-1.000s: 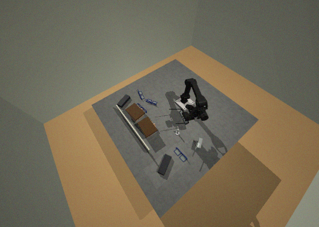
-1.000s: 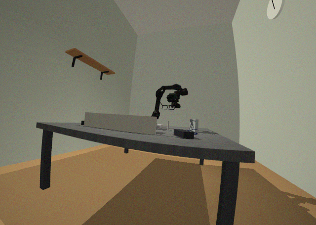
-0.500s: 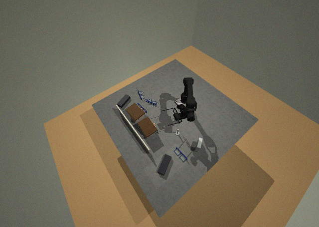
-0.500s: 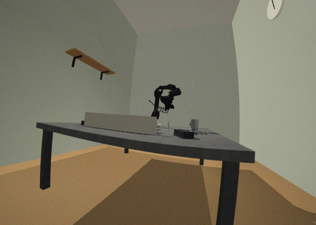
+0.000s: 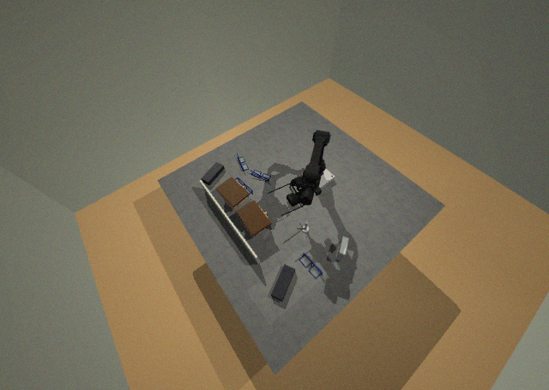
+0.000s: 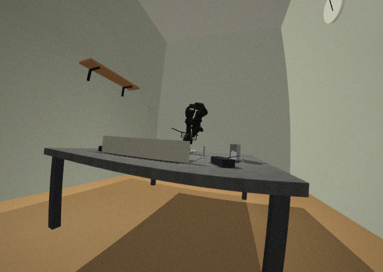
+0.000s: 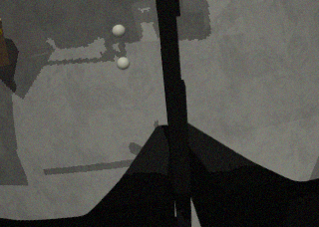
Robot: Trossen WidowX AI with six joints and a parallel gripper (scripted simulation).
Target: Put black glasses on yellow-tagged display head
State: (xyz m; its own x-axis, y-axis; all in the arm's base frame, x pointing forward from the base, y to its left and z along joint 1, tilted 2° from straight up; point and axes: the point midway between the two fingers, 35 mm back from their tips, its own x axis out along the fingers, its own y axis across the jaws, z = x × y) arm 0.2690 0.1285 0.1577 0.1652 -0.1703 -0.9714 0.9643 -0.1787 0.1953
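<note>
The brown head lies 21 cm ahead of my gripper tip, 11 cm to the right of it and 9 cm below it. From my gripper tip the other things lie so: long white board (35 cm ahead, 23 cm to the right, 9 cm below); then white box (31 cm to the left, 9 cm below, 1 cm behind); then white stand (12 cm below, 10 cm to the left, 4 cm ahead).
</note>
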